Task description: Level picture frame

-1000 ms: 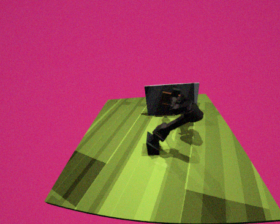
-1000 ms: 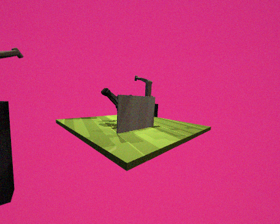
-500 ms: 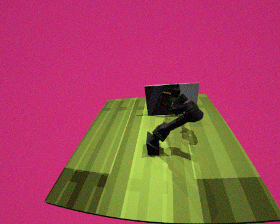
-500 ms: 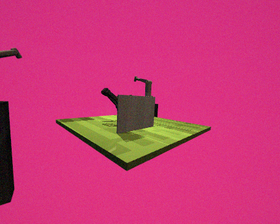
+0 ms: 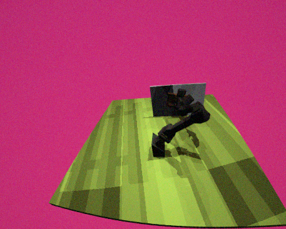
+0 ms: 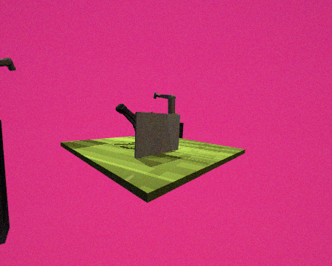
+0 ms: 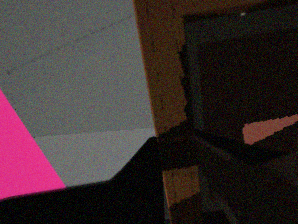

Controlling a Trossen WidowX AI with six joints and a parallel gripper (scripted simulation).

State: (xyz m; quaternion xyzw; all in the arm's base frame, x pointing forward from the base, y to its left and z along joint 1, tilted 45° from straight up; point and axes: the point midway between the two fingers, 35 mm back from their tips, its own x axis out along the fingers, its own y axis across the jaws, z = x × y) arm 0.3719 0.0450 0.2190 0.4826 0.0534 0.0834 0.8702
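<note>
Right now the picture frame is 2 cm to the left of my gripper tip and 5 cm below it. Also, from my gripper tip: grey wall panel (2 cm ahead, 1 cm to the left, 7 cm below).
</note>
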